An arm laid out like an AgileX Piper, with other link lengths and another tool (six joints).
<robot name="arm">
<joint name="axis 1" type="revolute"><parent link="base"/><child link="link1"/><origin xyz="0 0 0.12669" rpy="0 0 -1.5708"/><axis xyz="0 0 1"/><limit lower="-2.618" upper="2.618"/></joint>
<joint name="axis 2" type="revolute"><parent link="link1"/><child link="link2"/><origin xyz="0 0 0" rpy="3.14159 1.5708 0"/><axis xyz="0 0 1"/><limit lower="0" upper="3.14"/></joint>
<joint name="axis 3" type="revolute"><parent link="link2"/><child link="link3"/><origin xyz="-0.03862 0.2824 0" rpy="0 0 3.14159"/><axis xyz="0 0 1"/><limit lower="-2.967" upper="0"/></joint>
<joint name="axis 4" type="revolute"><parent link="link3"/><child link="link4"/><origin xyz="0.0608 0.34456 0" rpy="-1.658 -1.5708 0"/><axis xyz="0 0 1"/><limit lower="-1.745" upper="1.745"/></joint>
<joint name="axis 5" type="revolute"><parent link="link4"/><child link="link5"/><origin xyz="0 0 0" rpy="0 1.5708 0"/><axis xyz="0 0 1"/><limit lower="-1.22" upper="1.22"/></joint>
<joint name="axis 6" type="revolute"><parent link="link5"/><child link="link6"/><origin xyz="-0.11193 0 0" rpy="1.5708 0 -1.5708"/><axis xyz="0 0 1"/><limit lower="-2.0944" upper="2.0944"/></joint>
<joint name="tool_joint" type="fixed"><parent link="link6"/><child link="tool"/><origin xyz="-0.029 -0.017 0.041" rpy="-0.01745 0 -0.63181"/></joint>
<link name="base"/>
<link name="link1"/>
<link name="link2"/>
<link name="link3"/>
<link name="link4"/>
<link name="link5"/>
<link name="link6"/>
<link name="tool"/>
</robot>
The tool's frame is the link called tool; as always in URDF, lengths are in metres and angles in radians.
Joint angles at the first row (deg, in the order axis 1, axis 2, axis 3, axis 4, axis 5, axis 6):
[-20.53, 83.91, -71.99, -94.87, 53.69, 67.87]
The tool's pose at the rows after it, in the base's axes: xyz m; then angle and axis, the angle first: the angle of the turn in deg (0 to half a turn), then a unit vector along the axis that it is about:
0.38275, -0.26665, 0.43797, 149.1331, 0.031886, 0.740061, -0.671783
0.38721, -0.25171, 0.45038, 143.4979, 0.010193, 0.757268, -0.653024
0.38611, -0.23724, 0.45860, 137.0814, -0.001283, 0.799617, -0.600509
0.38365, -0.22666, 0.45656, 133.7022, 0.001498, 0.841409, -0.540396
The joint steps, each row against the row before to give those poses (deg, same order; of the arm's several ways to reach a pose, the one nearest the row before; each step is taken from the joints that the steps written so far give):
[0.37, -0.81, 0.00, 0.12, -3.06, 0.87]
[1.02, -2.44, 0.00, 2.66, -5.30, -0.91]
[0.49, -3.45, 0.00, 10.34, -6.45, -4.87]
[0.35, -2.33, 0.00, 12.93, -2.66, -6.99]

